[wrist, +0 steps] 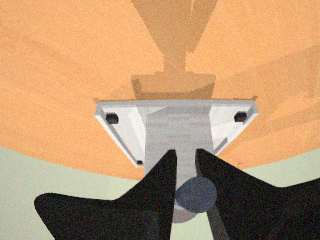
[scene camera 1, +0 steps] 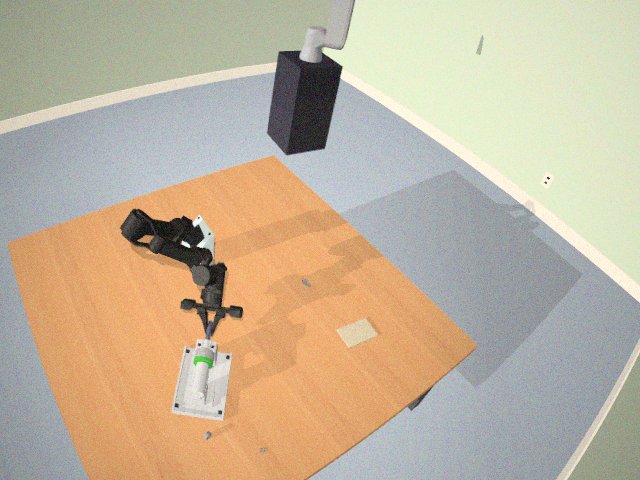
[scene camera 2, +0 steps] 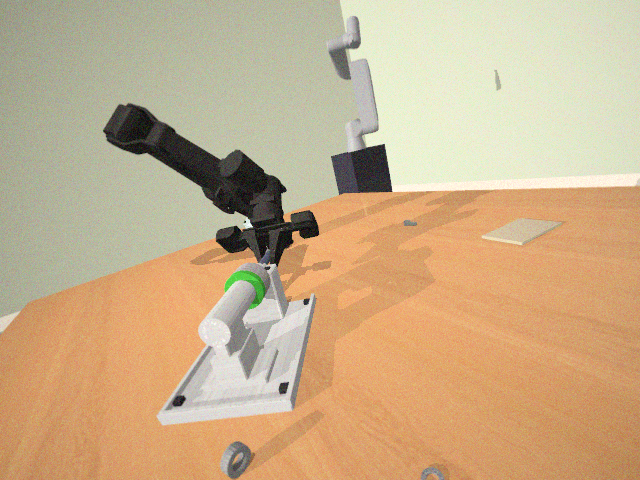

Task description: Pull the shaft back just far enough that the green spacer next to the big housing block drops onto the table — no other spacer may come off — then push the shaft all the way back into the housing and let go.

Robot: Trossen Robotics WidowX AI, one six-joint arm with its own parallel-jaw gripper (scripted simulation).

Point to a shaft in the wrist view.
198, 194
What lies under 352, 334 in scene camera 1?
A flat tan pad.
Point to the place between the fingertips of my gripper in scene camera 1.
At 209, 336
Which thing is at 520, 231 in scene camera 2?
A flat tan pad.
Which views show my gripper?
The wrist view, scene camera 1 and scene camera 2: all of them.
